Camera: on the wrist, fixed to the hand. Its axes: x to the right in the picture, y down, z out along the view.
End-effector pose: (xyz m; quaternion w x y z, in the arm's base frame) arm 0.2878 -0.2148 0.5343 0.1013 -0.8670 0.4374 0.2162
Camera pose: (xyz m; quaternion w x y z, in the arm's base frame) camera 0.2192 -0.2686 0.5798 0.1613 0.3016 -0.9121 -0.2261
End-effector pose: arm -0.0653 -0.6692 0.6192 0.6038 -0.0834 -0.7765 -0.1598
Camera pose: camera 0.0045 -0.6000 0.6231 0.5519 -0.6526 -0.4474 0.2633
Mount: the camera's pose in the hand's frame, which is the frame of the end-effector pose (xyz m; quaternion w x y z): -0.0186 0.0878 -0.0403 0.6930 -0.0721 0.0321 0.7166
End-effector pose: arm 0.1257 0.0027 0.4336 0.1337 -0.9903 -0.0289 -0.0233
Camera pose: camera 0.1112 -0.0935 0.4483 0.0389 -0.7159 0.6956 0.0458
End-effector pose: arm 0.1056 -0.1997 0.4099 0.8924 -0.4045 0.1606 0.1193
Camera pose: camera 0.0507 -0.1753 0.3320 0.4986 -0.2334 0.4212 0.7208
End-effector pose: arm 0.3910 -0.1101 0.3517 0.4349 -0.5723 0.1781 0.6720
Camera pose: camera 0.3459 -0.1959 0.3349 0.2272 0.3219 -0.4991 -0.7718
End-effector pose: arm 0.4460 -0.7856 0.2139 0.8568 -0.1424 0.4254 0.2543
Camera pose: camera 0.3612 -0.7371 0.2023 0.3876 0.1362 0.4060 0.8163
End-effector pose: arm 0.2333 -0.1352 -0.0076 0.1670 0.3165 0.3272 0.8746
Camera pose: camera 0.2130 -0.2274 0.0201 0.4987 -0.4137 0.0578 -0.7595
